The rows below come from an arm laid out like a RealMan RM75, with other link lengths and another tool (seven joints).
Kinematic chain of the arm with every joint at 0, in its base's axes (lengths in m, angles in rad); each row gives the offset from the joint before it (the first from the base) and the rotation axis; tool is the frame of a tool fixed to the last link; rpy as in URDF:
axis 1: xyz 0 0 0.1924 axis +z
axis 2: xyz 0 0 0 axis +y
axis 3: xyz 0 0 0.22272 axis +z
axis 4: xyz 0 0 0 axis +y
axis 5: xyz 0 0 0.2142 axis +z
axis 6: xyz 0 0 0 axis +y
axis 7: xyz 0 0 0.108 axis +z
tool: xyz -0.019 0.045 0.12 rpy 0 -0.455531 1.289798
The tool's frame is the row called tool.
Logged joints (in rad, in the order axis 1, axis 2, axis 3, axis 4, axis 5, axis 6, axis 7), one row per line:
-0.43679, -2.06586, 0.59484, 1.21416, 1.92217, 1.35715, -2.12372
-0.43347, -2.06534, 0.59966, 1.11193, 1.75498, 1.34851, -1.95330
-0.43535, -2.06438, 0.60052, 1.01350, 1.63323, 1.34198, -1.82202
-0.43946, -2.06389, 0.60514, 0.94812, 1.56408, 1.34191, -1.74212
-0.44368, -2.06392, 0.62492, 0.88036, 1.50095, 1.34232, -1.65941
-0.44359, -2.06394, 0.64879, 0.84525, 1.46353, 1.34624, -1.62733
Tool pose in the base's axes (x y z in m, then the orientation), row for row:
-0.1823, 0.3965, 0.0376, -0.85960, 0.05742, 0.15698, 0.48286
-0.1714, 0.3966, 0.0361, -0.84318, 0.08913, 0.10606, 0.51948
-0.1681, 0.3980, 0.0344, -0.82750, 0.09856, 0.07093, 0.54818
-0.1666, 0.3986, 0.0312, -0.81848, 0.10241, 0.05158, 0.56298
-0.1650, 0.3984, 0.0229, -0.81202, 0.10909, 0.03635, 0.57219
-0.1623, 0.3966, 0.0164, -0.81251, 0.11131, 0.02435, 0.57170
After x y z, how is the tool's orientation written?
As a quaternion, x y z w.
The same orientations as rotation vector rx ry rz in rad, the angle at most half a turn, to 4 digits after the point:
-2.0945, 0.1399, 0.3825
-2.0220, 0.2137, 0.2543
-1.9602, 0.2335, 0.1680
-1.9268, 0.2411, 0.1214
-1.9042, 0.2558, 0.0852
-1.9058, 0.2611, 0.0571

